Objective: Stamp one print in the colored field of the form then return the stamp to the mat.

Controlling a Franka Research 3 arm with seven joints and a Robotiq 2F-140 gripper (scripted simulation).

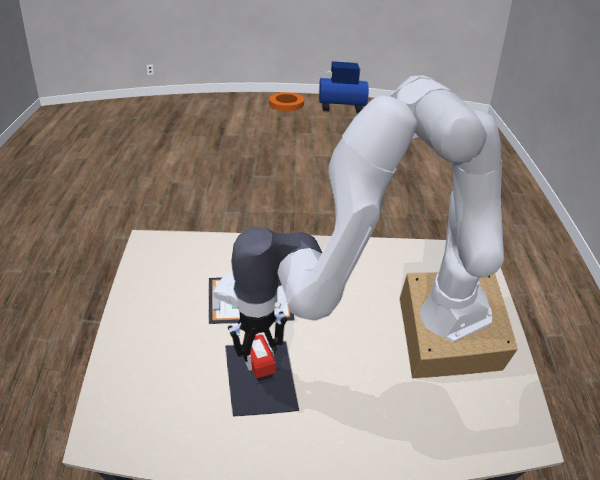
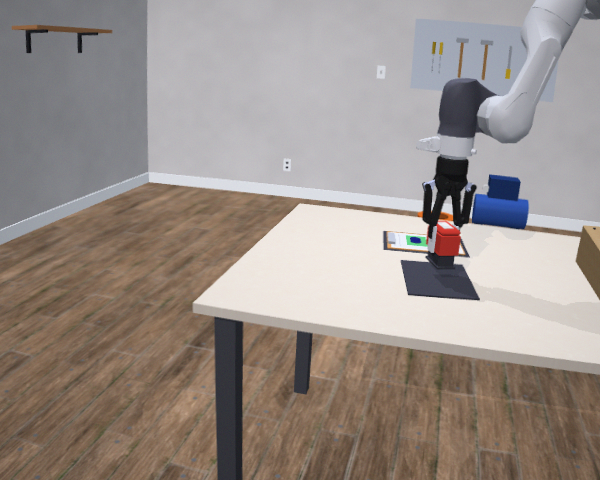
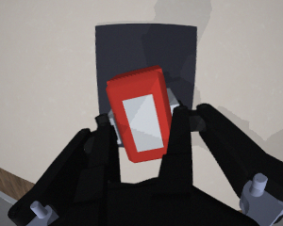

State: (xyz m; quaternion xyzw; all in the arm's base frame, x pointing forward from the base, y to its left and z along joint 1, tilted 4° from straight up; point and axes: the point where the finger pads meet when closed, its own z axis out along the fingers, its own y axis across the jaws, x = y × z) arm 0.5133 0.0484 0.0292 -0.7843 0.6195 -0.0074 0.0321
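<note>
My gripper is now 110 mm above the mat. The rest, counted from my hand: stamp (20 mm below); form (10 mm ahead, 290 mm to the right, 100 mm below).
</note>
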